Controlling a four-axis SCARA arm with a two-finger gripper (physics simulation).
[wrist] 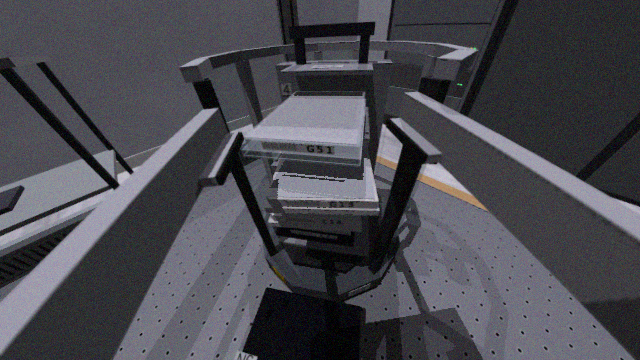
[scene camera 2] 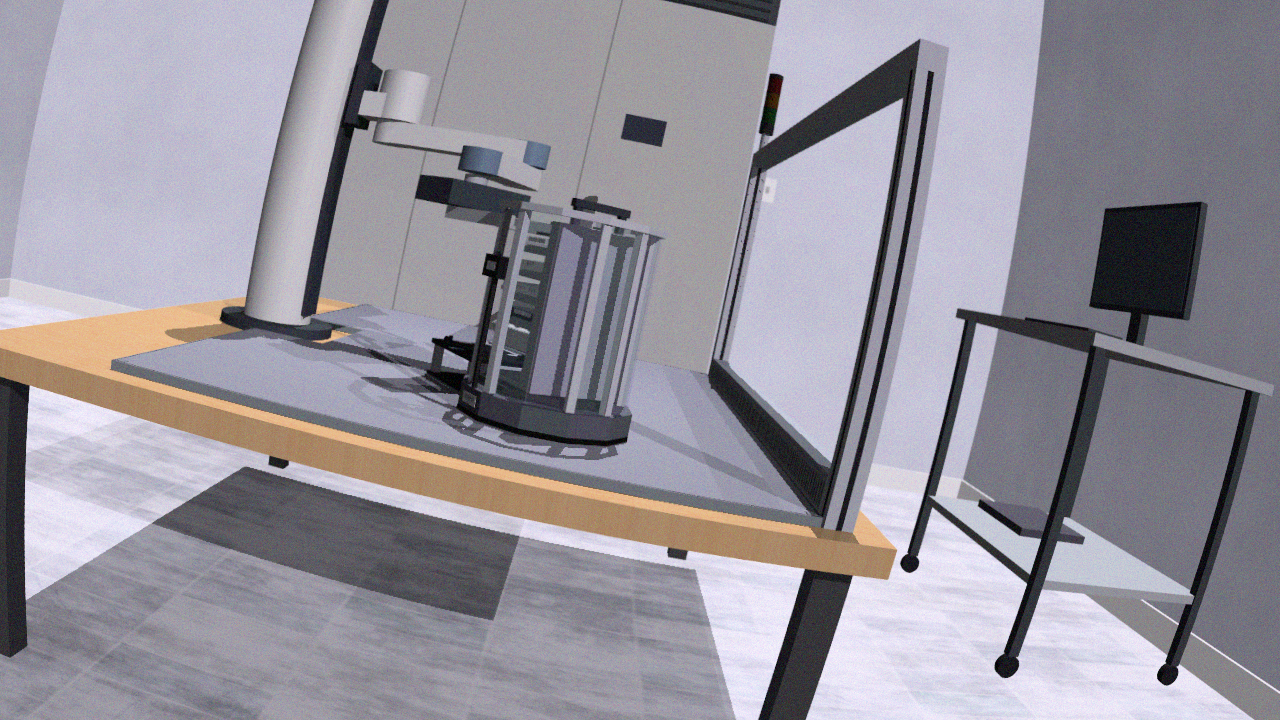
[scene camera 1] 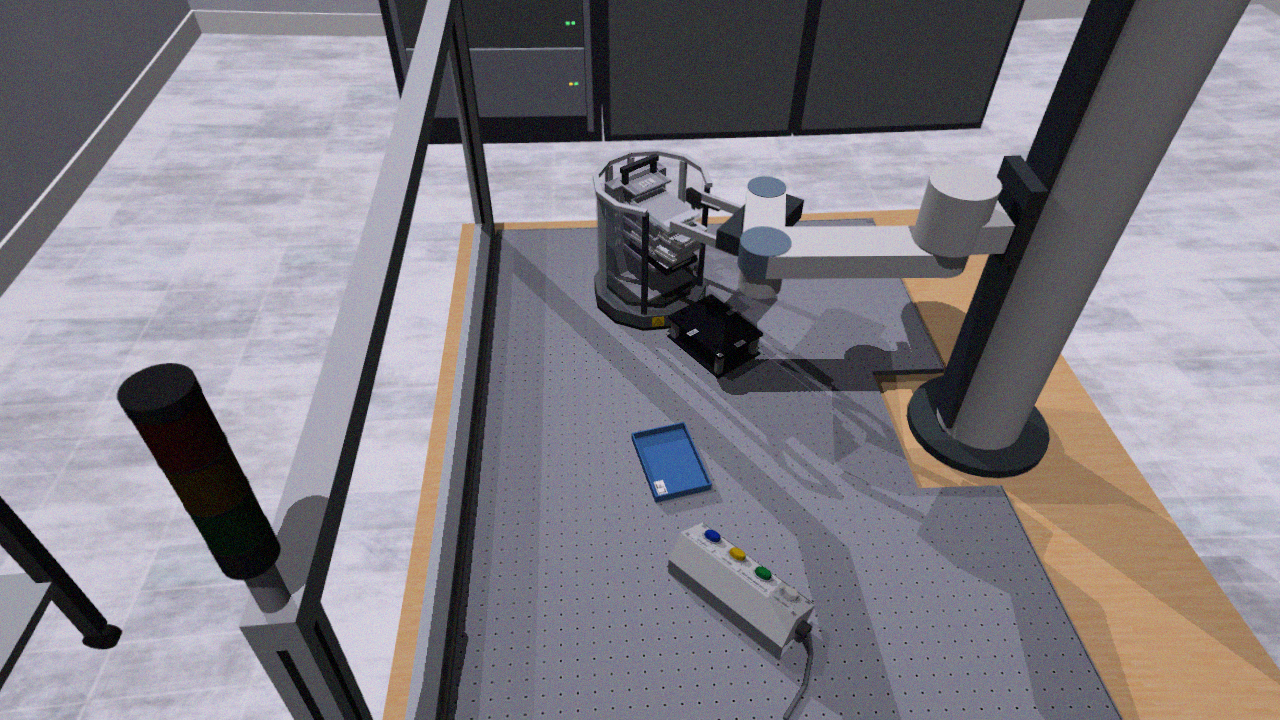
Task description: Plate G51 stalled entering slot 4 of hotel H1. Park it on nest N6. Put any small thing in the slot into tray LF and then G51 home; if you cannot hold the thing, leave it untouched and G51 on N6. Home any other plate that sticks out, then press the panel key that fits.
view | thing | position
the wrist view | my gripper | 315, 115
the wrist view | clear well plate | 324, 127
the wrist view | round plate rack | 247, 85
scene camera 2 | my gripper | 539, 227
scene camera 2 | round plate rack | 567, 294
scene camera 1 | my gripper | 687, 210
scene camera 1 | clear well plate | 663, 206
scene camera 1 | round plate rack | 629, 290
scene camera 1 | blue tray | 673, 468
